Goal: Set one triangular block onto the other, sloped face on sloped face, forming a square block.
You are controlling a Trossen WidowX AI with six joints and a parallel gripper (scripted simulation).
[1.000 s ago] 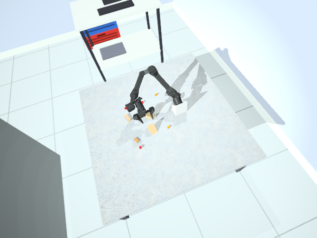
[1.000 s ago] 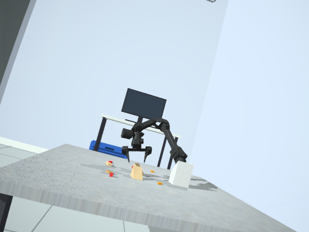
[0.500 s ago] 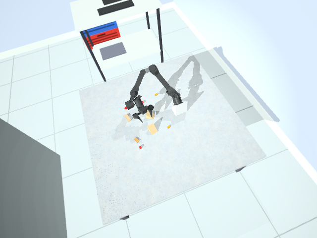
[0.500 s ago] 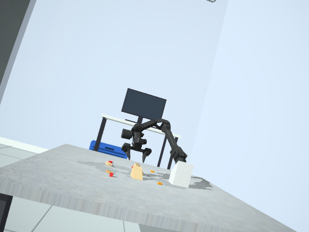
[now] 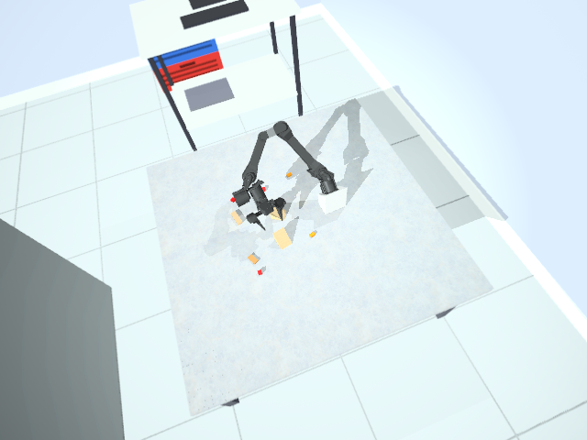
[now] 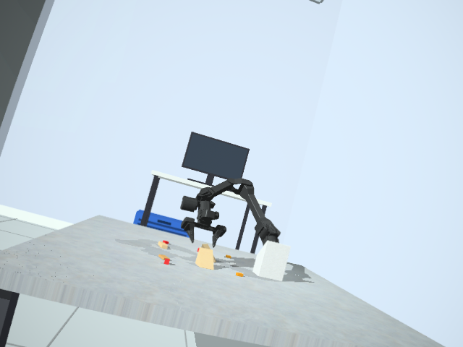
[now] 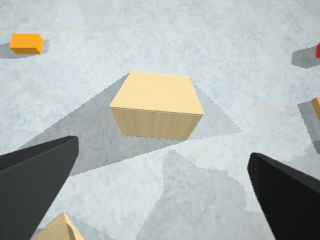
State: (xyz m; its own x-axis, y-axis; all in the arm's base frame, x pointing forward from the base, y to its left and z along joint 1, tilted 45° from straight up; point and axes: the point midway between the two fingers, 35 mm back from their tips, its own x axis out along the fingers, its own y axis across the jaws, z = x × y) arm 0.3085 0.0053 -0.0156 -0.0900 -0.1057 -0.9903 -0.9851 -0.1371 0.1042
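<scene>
My gripper tip is now 6 cm above the tan wooden triangular block, 4 cm to the right of it and 1 cm past it.
</scene>
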